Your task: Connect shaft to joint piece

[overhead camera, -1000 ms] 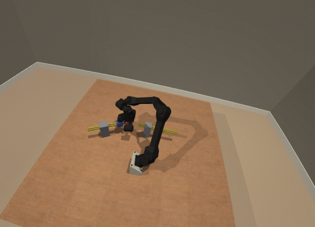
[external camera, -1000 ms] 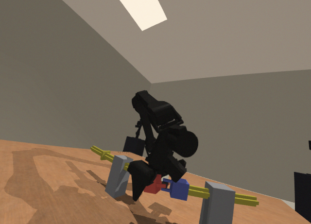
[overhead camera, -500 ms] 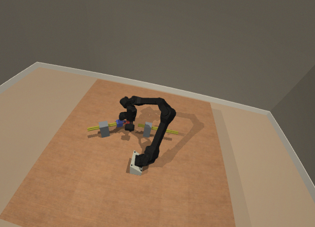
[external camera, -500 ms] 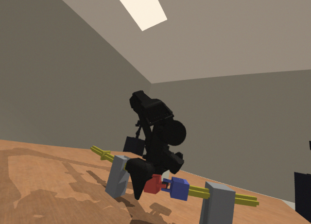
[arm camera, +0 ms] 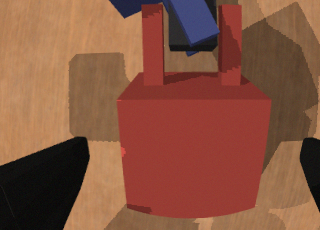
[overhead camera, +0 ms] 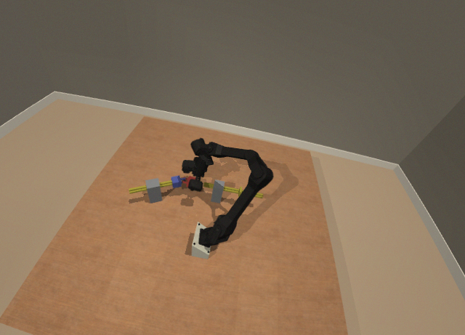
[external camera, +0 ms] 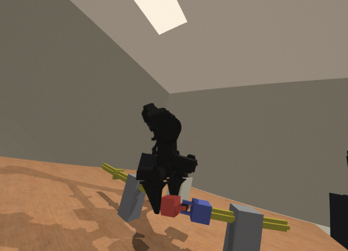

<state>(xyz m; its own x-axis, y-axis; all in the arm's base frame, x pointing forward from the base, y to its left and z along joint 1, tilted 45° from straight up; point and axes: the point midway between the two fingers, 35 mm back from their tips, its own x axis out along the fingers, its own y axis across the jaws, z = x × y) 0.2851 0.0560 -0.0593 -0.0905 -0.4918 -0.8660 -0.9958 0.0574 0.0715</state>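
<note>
My gripper tip is now 1 cm to the right of the red joint piece and 1 cm below it.
</note>
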